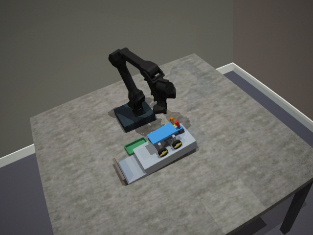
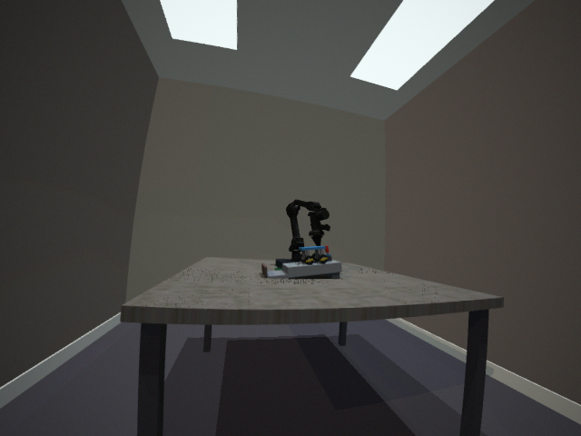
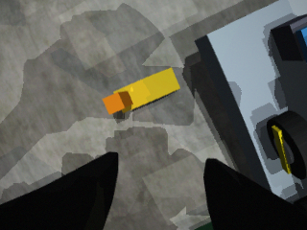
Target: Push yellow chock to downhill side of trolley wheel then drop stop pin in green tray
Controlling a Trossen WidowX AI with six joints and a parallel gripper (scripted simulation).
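Now: gripper tip 13 cm above the yellow chock, 3 cm to the right of it and 1 cm past it. From my gripper tip the other things lie so: red-headed stop pin: 11 cm ahead, 2 cm to the left, 2 cm below; then green tray: 19 cm to the right, 16 cm below, 2 cm ahead; then blue-decked trolley: 14 cm ahead, 7 cm to the right, 4 cm below.
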